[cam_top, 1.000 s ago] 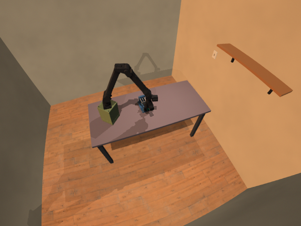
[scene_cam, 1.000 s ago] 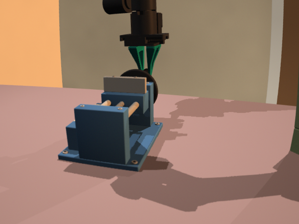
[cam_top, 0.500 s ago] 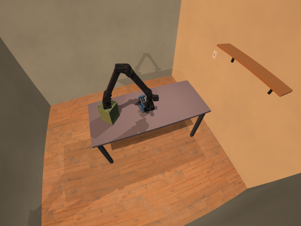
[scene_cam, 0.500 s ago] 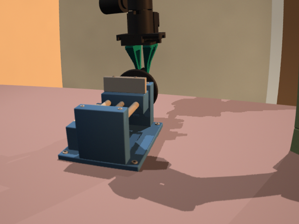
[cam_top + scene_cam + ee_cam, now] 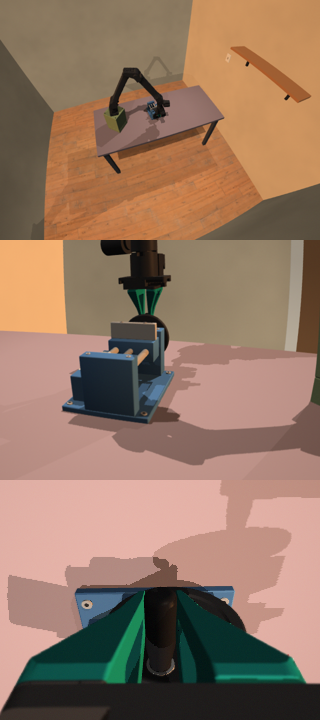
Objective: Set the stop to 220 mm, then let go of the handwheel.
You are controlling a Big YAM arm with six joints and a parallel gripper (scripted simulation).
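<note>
Now: hand 1 cm past the grey stop plate, 12 cm to the right of it and 2 cm above it. The rest, counted from my hand: black crank handle: 1 cm to the left.
</note>
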